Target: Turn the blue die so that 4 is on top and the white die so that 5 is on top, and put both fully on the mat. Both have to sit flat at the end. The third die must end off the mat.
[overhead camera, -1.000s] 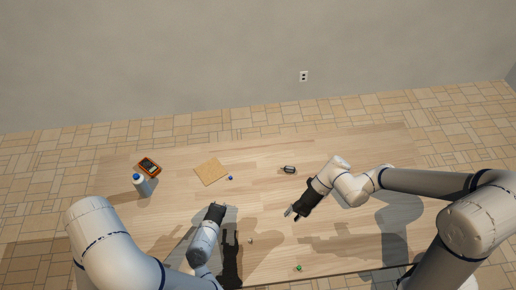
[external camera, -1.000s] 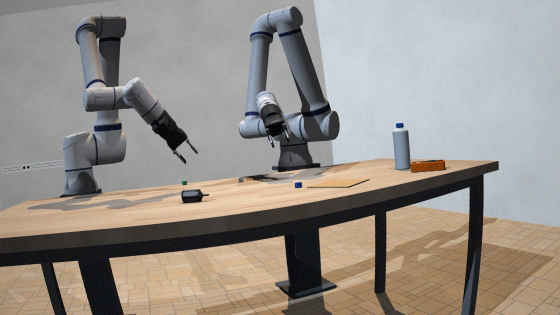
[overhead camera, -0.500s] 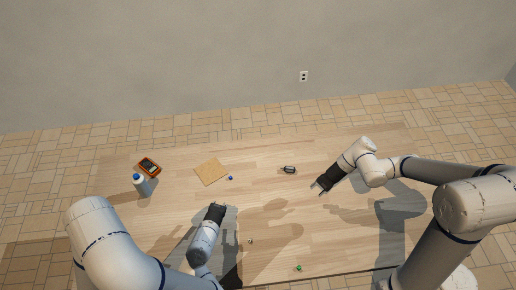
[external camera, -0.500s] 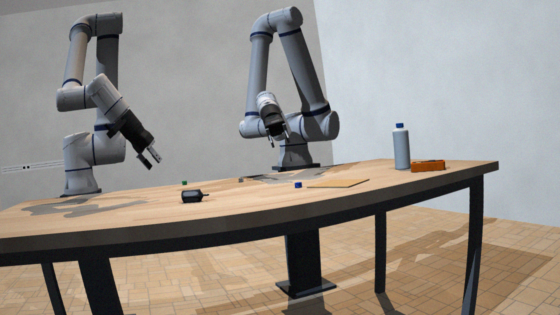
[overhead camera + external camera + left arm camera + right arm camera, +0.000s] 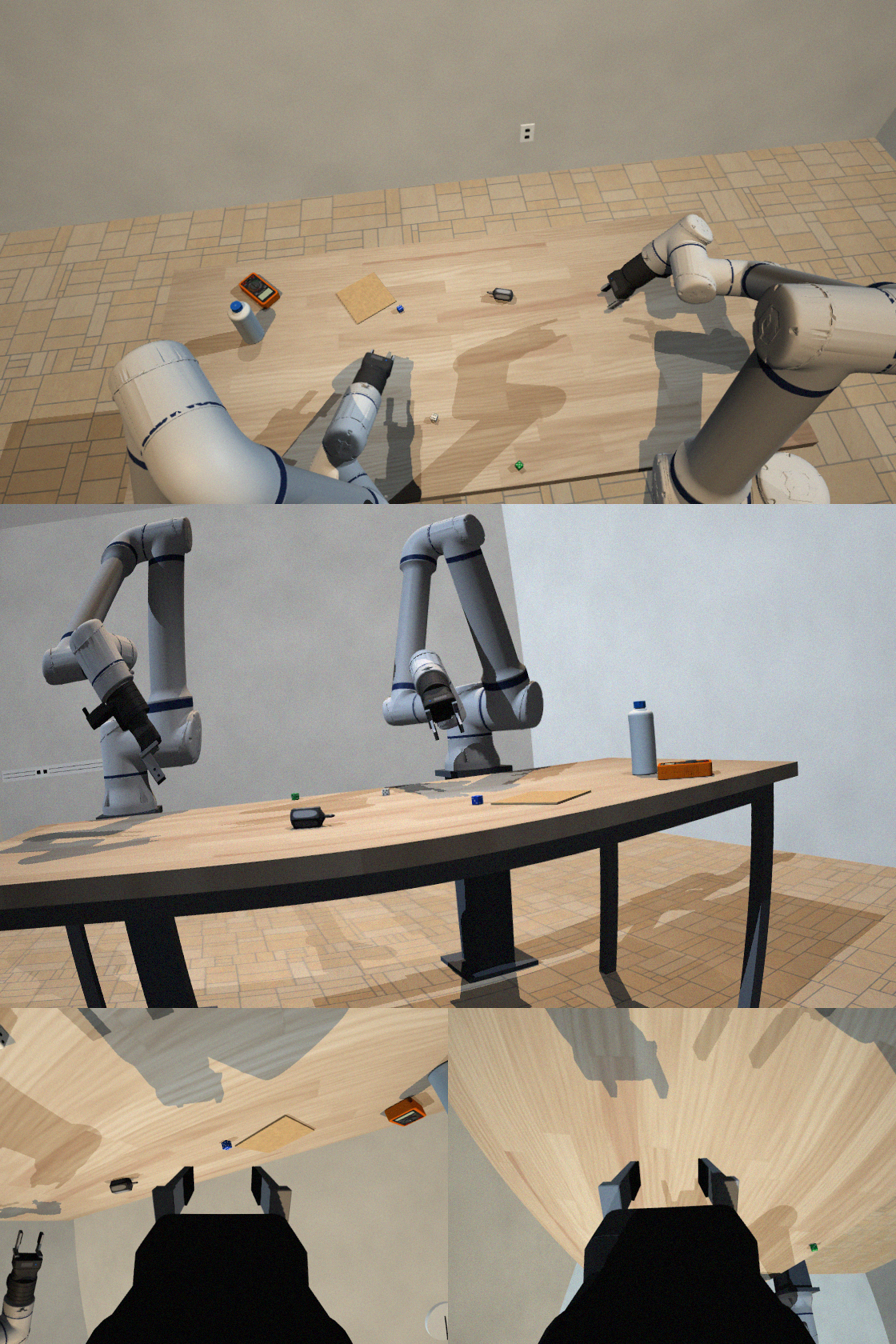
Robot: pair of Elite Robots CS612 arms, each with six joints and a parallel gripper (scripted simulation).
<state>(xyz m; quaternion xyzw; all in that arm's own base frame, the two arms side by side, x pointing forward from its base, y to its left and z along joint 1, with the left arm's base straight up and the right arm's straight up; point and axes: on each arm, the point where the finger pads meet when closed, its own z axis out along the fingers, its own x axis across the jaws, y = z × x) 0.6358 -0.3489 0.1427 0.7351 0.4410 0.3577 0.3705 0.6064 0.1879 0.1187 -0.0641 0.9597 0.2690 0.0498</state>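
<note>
The green die is 320 mm behind my left hand, 290 mm to the right of it and 130 mm below it. The rest, counted from my left hand: tan mat 300 mm ahead, 10 mm to the left, 140 mm below; blue die 230 mm ahead, 80 mm to the right, 130 mm below; white die 140 mm behind, 100 mm to the right, 130 mm below.
</note>
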